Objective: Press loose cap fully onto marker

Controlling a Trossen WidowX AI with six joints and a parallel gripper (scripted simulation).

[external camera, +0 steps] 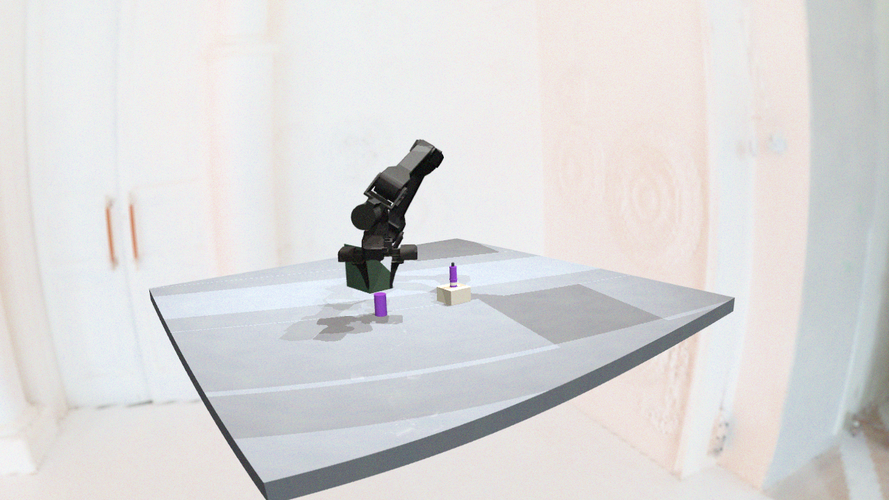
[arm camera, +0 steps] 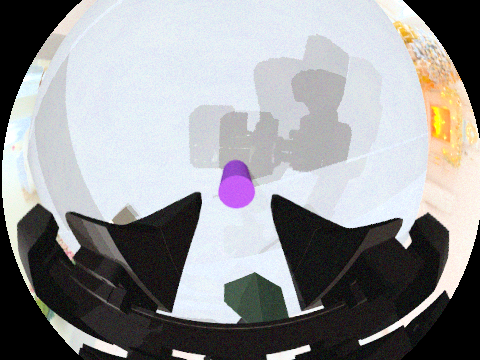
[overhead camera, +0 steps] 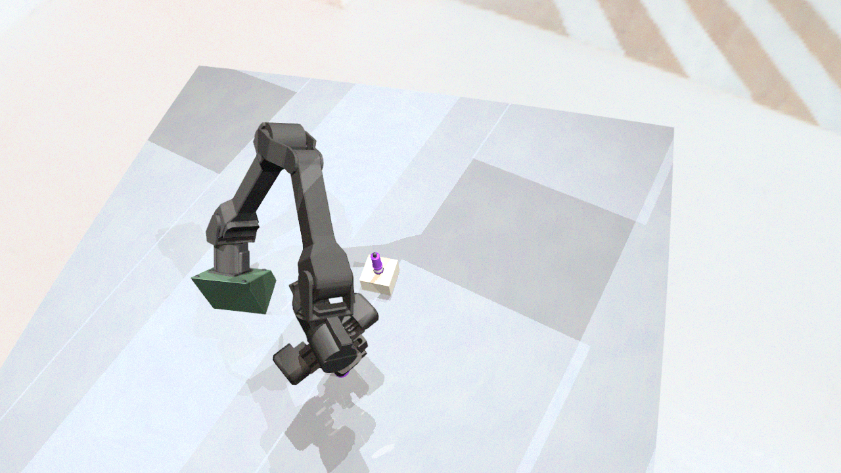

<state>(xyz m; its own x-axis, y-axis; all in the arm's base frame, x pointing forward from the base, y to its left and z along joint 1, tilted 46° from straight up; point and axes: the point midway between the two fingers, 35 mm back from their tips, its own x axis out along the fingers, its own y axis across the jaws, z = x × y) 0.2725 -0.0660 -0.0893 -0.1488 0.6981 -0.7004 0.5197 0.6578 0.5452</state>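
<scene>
The purple cap lies 40 mm below my gripper tip. Also, from my gripper tip: cream holder block: 10 mm ahead, 210 mm to the left, 50 mm below.
</scene>
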